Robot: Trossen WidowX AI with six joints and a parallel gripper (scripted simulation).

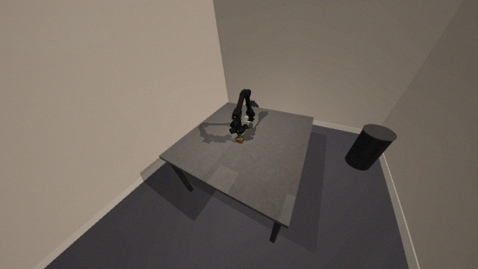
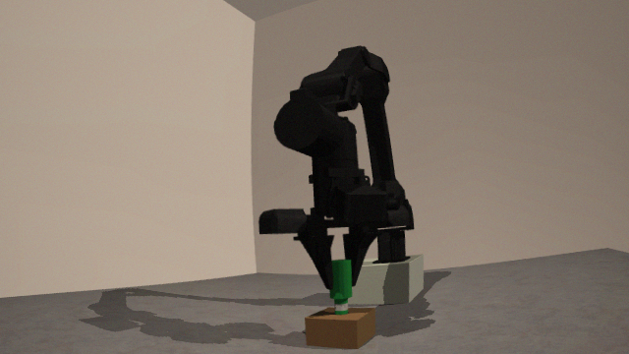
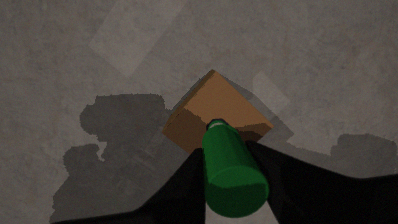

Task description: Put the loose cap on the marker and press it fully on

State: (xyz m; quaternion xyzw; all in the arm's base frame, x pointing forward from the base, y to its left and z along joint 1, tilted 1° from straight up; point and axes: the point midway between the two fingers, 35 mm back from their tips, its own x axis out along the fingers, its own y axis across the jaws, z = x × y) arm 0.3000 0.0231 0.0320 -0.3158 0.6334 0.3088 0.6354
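Now: the green cap 10 mm above my gripper tip. Round my gripper tip: brown holder block: 60 mm below.
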